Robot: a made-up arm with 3 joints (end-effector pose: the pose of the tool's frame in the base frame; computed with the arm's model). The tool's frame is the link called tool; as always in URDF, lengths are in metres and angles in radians.
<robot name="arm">
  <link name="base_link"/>
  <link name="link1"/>
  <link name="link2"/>
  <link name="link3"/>
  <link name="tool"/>
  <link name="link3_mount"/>
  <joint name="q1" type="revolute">
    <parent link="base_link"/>
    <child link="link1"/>
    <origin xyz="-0.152 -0.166 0.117" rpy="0 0 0"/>
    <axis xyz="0 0 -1"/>
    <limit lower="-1.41" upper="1.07" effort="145" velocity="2.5"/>
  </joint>
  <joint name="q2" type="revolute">
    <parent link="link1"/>
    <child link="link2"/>
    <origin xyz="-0.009 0.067 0.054" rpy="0 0 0"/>
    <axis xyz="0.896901 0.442 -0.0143"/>
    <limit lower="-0.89" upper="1.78" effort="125" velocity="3.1"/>
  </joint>
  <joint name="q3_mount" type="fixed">
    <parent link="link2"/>
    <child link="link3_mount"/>
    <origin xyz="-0.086 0.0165 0.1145" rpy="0 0 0"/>
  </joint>
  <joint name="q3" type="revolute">
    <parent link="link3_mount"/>
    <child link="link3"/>
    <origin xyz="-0.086 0.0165 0.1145" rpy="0 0 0"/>
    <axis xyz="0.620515 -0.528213 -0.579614"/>
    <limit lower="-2.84" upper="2.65" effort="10" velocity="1.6"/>
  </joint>
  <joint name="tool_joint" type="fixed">
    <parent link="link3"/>
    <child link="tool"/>
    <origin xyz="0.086 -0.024 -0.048" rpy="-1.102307 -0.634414 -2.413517"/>
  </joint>
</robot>
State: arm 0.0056 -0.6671 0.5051
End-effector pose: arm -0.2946 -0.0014 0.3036 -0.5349 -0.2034 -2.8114
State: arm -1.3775 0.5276 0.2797
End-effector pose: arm -0.1414 -0.2178 0.3544 -1.7036 -0.2896 -0.9869
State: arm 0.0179 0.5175 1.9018
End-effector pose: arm -0.2302 -0.2314 0.3513 -2.3374 0.0436 2.4942
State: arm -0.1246 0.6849 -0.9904
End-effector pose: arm -0.2181 -0.1912 0.3278 -1.8454 -0.6973 -1.0128
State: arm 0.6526 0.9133 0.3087
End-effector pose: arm -0.2165 -0.2163 0.3181 -2.0824 -0.1495 -2.9665
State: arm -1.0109 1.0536 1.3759
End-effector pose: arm -0.0546 -0.2571 0.2864 -2.5298 -0.2618 -2.2447
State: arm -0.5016 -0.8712 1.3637
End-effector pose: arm -0.3865 -0.0996 0.2925 -0.6994 0.5886 -2.2427
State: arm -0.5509 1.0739 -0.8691
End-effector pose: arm -0.1509 -0.2446 0.2984 -1.8782 -0.2715 -0.6941
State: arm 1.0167 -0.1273 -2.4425
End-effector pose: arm -0.1847 0.0014 0.3145 2.9063 -0.3389 0.1576
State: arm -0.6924 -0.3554 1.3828
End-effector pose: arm -0.3207 -0.1781 0.3589 -1.2993 0.4879 -2.3752
